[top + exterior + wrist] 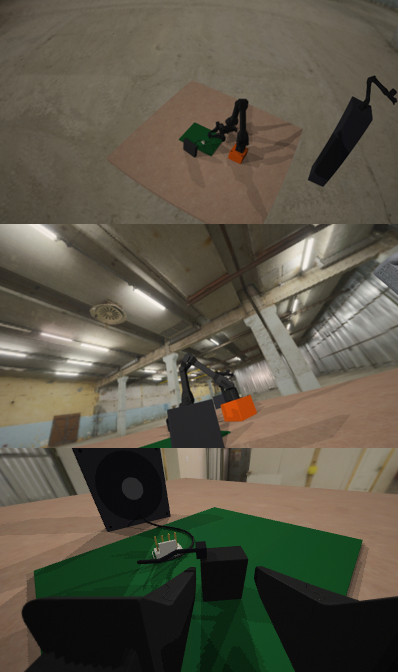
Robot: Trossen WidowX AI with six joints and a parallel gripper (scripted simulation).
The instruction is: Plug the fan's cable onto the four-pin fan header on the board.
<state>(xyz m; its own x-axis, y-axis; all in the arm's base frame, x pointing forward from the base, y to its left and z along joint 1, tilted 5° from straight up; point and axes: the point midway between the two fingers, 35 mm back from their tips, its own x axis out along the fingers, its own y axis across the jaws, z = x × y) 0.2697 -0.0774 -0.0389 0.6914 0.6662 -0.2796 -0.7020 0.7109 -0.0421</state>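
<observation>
Now: gripper tip 10 mm to the right of the black fan plug and 10 mm above it. Round my gripper tip: black fan: 230 mm to the left, 40 mm ahead, 30 mm above; green board: 50 mm to the left, 40 mm below, 40 mm ahead; white four-pin header: 90 mm to the left, 30 mm below, 10 mm ahead.
</observation>
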